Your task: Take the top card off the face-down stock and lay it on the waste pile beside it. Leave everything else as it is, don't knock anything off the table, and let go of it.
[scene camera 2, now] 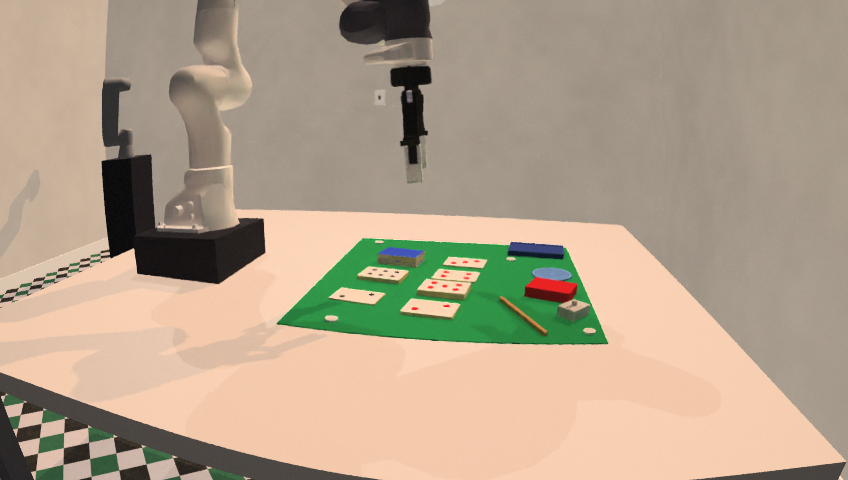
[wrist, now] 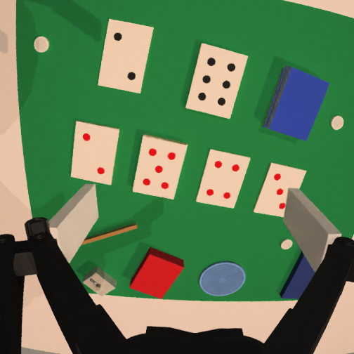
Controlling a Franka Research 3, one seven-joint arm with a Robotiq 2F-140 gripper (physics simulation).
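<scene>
The face-down stock is a thick blue-backed stack near the back left of the green mat in the scene view and at the upper right in the wrist view. Beside it lies the waste pile, a low face-up stack whose top card has several black dots. My gripper is open and empty, pointing down high above the mat. In the wrist view the stock lies beyond the fingers, toward the upper right.
The green mat also bears a card with two black dots, a row of red-dotted cards, a stick, a red box, a blue disc, a small grey block and a navy box.
</scene>
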